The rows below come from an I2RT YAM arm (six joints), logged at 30 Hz.
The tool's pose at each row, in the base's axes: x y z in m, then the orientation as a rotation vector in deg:
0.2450 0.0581 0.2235 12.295 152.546 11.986
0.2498 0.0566 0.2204 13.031 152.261 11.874
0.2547 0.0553 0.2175 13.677 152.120 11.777
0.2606 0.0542 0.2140 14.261 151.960 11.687
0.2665 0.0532 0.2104 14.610 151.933 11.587
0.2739 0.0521 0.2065 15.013 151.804 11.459
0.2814 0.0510 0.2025 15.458 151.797 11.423
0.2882 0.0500 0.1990 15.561 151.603 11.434
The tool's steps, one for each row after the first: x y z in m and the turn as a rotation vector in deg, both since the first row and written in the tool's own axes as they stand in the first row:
-0.0032 -0.0015 0.0048 0.170 -0.286 0.500
-0.0065 -0.0027 0.0094 0.332 -0.426 0.941
-0.0104 -0.0037 0.0151 0.477 -0.584 1.340
-0.0142 -0.0047 0.0208 0.604 -0.614 1.570
-0.0193 -0.0056 0.0275 0.748 -0.747 1.834
-0.0244 -0.0065 0.0343 0.850 -0.746 2.144
-0.0291 -0.0074 0.0404 0.837 -0.934 2.220

